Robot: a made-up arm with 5 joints. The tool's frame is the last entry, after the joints. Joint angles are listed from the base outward. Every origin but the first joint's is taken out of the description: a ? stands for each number. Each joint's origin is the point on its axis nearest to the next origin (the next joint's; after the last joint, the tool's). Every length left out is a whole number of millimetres.
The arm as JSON. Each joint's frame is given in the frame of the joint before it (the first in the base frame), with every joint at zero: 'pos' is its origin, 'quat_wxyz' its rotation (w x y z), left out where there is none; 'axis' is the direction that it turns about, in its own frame. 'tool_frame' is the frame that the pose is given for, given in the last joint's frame.
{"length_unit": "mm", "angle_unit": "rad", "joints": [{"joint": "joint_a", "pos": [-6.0, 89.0, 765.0], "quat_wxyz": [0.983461, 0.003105, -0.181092, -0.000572], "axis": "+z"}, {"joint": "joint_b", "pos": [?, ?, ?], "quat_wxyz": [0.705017, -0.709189, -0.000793, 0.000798], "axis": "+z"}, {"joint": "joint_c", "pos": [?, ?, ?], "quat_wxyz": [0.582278, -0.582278, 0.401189, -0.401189], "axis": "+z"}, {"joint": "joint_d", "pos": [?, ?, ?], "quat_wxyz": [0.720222, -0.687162, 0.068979, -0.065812], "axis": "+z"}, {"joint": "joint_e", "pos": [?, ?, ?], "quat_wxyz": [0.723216, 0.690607, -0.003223, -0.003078], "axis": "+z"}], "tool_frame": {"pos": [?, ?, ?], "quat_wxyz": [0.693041, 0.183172, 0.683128, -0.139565]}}
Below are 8 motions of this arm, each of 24 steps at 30 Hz.
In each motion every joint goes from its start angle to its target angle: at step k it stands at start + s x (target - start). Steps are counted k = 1, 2, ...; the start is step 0. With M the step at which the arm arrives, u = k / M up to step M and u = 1 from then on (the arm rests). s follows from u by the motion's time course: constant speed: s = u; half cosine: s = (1 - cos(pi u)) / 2; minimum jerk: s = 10 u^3 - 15 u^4 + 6 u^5.
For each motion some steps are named. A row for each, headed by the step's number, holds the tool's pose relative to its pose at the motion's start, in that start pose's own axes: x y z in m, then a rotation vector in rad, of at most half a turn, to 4 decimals.
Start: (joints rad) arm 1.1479 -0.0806 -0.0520 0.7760 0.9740
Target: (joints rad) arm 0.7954 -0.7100 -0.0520 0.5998 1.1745
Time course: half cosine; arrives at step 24
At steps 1, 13, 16, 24:
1: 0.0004 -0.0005 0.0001 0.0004 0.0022 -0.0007
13: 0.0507 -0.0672 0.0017 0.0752 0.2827 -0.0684
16: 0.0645 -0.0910 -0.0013 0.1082 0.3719 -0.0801
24: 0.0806 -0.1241 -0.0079 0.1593 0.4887 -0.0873

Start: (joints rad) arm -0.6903 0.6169 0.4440 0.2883 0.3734
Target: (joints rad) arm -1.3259 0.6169 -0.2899 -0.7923 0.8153
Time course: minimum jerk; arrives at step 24
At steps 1, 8, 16, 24:
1: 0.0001 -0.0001 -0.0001 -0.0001 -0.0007 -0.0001
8: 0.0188 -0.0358 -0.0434 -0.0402 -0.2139 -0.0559
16: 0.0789 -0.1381 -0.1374 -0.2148 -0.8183 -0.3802
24: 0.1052 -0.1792 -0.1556 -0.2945 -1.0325 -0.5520

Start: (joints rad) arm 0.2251 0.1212 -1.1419 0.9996 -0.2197
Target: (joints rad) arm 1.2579 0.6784 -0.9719 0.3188 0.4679
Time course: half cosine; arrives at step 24
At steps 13, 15, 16, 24:
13: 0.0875 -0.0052 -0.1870 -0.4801 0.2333 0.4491
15: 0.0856 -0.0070 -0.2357 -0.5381 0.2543 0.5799
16: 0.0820 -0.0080 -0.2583 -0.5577 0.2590 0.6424
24: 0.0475 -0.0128 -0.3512 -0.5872 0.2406 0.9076

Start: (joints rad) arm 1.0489 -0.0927 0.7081 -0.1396 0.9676
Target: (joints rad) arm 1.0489 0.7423 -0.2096 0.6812 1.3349
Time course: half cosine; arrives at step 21
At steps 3, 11, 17, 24:
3: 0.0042 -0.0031 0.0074 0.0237 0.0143 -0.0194
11: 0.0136 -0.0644 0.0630 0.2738 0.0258 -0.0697
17: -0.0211 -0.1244 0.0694 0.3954 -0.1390 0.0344
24: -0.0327 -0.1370 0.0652 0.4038 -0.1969 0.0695

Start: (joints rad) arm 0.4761 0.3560 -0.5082 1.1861 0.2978
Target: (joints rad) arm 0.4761 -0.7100 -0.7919 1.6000 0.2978
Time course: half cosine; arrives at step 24
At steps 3, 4, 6, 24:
3: 0.0025 -0.0026 0.0048 0.0297 0.0453 -0.0060
4: 0.0046 -0.0047 0.0082 0.0525 0.0795 -0.0103
6: 0.0107 -0.0112 0.0172 0.1158 0.1729 -0.0211
24: 0.0920 -0.1236 0.0268 0.8816 1.0820 -0.0359

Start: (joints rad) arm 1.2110 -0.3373 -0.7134 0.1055 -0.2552
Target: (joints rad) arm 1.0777 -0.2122 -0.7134 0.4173 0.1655
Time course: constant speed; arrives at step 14
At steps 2, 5, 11, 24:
2: 0.0027 0.0105 0.0128 -0.0620 0.0196 -0.0100
5: 0.0069 0.0266 0.0311 -0.1557 0.0499 -0.0236
11: 0.0157 0.0598 0.0647 -0.3456 0.1139 -0.0453
24: 0.0202 0.0766 0.0797 -0.4415 0.1475 -0.0536

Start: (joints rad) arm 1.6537 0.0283 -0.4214 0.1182 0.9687
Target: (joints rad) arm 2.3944 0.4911 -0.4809 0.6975 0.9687
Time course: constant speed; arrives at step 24
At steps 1, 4, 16, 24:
1: -0.0058 0.0063 0.0032 0.0091 0.0035 0.0433
4: -0.0238 0.0240 0.0132 0.0346 0.0133 0.1735
16: -0.1040 0.0735 0.0556 0.1090 0.0344 0.6965
24: -0.1608 0.0879 0.0852 0.1345 0.0251 1.0427

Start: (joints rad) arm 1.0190 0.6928 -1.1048 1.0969 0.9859
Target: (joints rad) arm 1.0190 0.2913 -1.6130 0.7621 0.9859
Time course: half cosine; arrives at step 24
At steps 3, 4, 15, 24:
3: -0.0015 -0.0034 -0.0019 0.0217 -0.0141 0.0048
4: -0.0026 -0.0060 -0.0035 0.0383 -0.0249 0.0081
15: -0.0222 -0.0488 -0.0468 0.4198 -0.2654 0.0200
24: -0.0295 -0.0592 -0.0727 0.6197 -0.3869 -0.0164

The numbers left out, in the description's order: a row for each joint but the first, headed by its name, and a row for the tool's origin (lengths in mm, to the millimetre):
joint_b: -293.0 -170.0 0.0
joint_c: -108.0 23.0 0.0
joint_d: 48.0 87.0 0.0
joint_e: -100.0 -132.0 0.0
tool: 80.0 -97.0 0.0

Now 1 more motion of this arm.
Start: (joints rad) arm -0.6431 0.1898 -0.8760 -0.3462 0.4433
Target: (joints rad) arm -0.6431 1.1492 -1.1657 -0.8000 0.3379
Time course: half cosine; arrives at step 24
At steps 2, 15, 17, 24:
2: 0.0003 -0.0008 -0.0014 0.0107 -0.0159 0.0122
15: 0.0355 -0.0042 -0.0522 0.5189 -0.5613 0.4838
17: 0.0435 0.0014 -0.0580 0.6188 -0.6345 0.5601
24: 0.0562 0.0149 -0.0651 0.8007 -0.7466 0.6896

